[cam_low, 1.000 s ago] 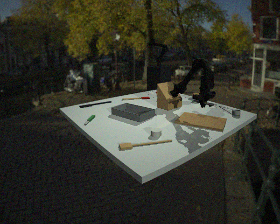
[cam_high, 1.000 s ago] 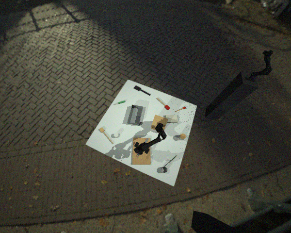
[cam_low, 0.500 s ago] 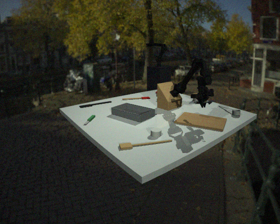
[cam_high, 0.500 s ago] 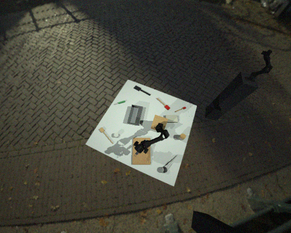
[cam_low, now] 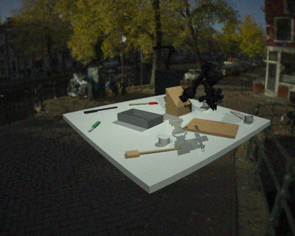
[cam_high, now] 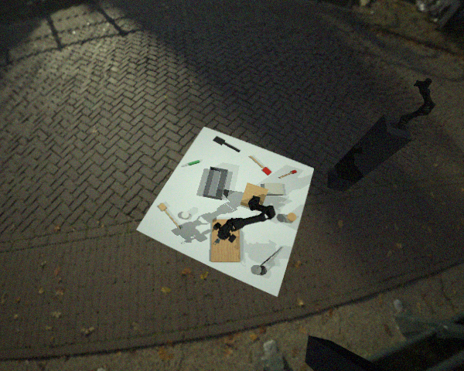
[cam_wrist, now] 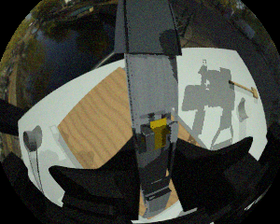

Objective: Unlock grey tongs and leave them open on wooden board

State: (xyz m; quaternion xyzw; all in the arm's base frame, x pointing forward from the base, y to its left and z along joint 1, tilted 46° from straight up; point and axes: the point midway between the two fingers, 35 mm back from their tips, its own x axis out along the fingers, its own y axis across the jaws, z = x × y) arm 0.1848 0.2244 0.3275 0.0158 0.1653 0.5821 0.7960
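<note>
Now: the yellow mark 50 mm above my gripper tip. From my gripper tip the other things lie so: jar 550 mm behind, 360 mm to the right, 110 mm below; then roasting tin 510 mm to the right, 200 mm ahead, 110 mm below; then wooden board 130 mm below, 40 mm behind, 20 mm to the right.
</note>
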